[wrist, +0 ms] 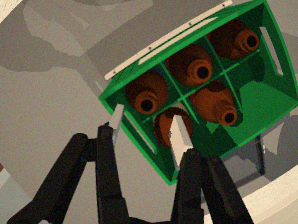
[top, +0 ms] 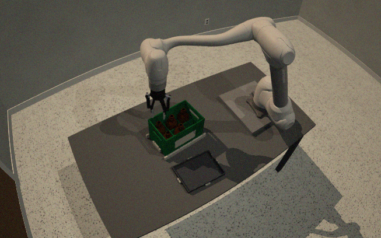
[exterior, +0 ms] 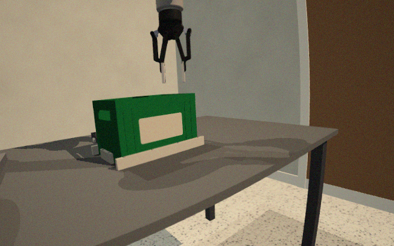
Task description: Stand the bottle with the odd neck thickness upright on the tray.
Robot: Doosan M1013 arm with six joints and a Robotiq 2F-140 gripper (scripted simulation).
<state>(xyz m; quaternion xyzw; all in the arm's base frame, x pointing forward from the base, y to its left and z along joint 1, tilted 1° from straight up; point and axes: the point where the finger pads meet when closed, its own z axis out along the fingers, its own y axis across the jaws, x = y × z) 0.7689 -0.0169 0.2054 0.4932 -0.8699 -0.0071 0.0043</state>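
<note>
My hand is 16 cm above the bottle, 8 cm to the right of it and 2 cm past it. The rest, counted from my hand: crate (16 cm below, 10 cm behind, 2 cm to the left); black tray (30 cm to the left, 23 cm below, 12 cm behind).
</note>
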